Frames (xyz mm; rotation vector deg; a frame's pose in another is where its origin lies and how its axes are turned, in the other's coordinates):
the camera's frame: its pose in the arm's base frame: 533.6 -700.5 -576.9 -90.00 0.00 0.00
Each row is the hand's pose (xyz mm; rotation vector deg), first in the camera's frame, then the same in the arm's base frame.
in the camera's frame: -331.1 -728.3 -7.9 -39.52 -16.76 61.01
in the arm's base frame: 202.5 -708.4 151.4 -118.00 37.99 66.76
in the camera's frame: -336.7 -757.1 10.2 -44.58 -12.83 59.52
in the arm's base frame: 196.9 -690.3 180.2 -123.71 40.65 62.98
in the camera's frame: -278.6 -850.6 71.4 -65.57 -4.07 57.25
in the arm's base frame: 255.0 -629.1 273.7 -145.06 49.08 56.59
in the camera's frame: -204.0 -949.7 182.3 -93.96 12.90 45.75
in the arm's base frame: 329.6 -518.2 372.8 160.18 -53.89 -30.18
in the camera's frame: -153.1 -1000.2 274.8 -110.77 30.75 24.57
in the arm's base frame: 380.5 -425.7 423.3 149.70 -45.50 5.08
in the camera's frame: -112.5 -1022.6 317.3 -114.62 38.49 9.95
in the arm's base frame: 421.1 -383.2 445.7 145.97 -38.68 22.79
